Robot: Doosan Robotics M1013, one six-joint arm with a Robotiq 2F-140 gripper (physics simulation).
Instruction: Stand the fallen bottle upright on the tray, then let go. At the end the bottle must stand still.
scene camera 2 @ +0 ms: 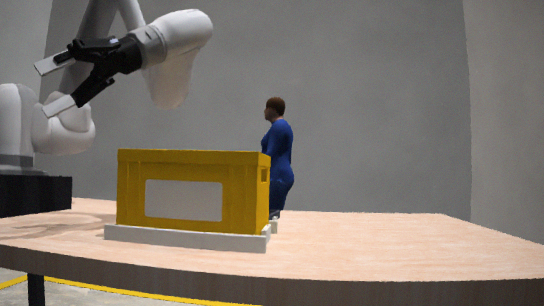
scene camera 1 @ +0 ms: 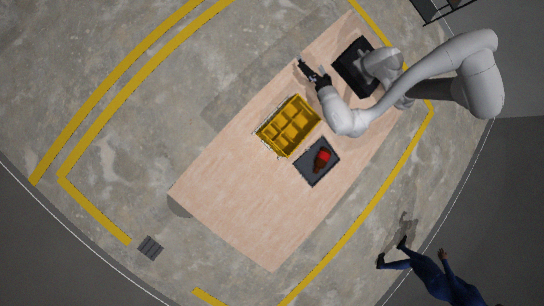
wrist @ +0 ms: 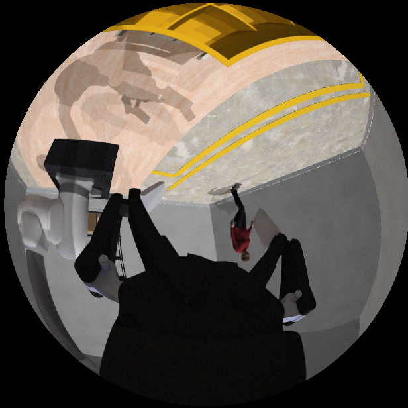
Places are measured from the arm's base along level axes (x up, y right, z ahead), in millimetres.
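Pixels of known places: gripper, fingertip midpoint: (scene camera 2: 41, 93) (scene camera 1: 309, 61); arm's base at its link origin: (scene camera 2: 6, 174) (scene camera 1: 367, 67).
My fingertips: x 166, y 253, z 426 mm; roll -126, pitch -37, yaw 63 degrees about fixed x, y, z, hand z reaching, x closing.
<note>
For each thing: its top centre in the pictures, then the offset to it from my fingertips. Level surfaces: height alone.
- brown bottle with a red label, top centre: (scene camera 1: 323, 162) dx -190, dy -492, dz +213 mm
- dark tray at its top centre: (scene camera 1: 318, 161) dx -243, dy -490, dz +221 mm
- yellow crate with compartments, top centre: (scene camera 2: 199, 153) (scene camera 1: 293, 125) dx -94, dy -198, dz +247 mm
- wooden table at its surface level: dx -269 mm
The brown bottle with a red label (scene camera 1: 322, 159) lies on its side on the dark tray (scene camera 1: 304, 163), its neck toward the lower left in scene camera 1. The bottle does not show in scene camera 2, where the crate blocks the view behind it, nor in the wrist view. My gripper (scene camera 1: 310, 64) (scene camera 2: 48, 89) (wrist: 210, 203) is wide open, with nothing between its fingers. It is raised above the table, on the far side of the crate from the tray's lower end, well away from the bottle, and points sideways.
A yellow crate with compartments (scene camera 1: 309, 106) (scene camera 2: 240, 200) (wrist: 228, 62) stands beside the tray on the wooden table (scene camera 1: 240, 200) (scene camera 2: 400, 250). The arm's black base block (scene camera 1: 370, 89) (scene camera 2: 35, 192) (wrist: 82, 155) stands at one table end. A person in blue (scene camera 1: 432, 275) (scene camera 2: 280, 145) is beyond the table.
</note>
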